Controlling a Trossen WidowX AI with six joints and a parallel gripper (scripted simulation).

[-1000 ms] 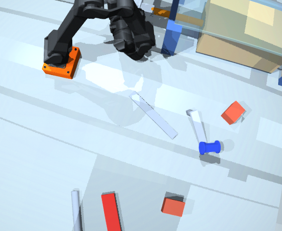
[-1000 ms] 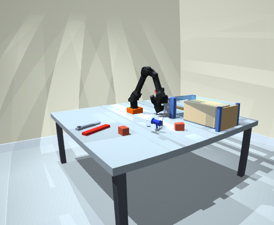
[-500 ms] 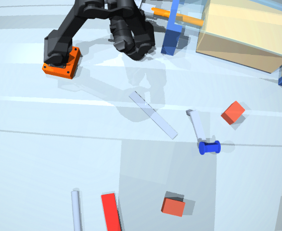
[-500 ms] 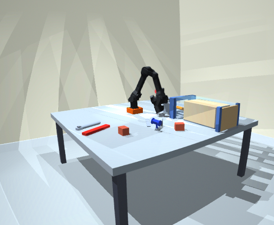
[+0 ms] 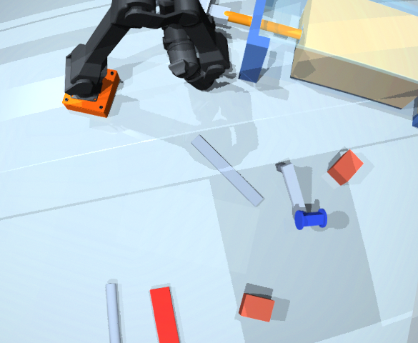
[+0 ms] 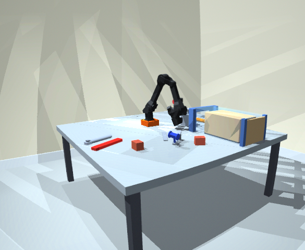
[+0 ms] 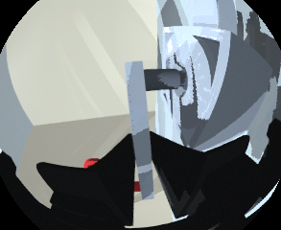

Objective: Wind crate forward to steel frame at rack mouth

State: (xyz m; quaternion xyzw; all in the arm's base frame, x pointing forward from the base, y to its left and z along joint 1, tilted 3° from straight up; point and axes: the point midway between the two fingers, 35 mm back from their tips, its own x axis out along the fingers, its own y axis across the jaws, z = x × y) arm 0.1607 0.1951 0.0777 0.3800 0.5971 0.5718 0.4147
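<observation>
My gripper tip is 20 mm to the left of the grey crank handle, 10 mm below it and 10 mm past it. Round my gripper tip: red knob: 40 mm behind, 40 mm above, 30 mm to the right; round winch: 90 mm below, 30 mm ahead, 10 mm to the left; blue steel frame: 200 mm ahead, 20 mm below, 10 mm to the left.
</observation>
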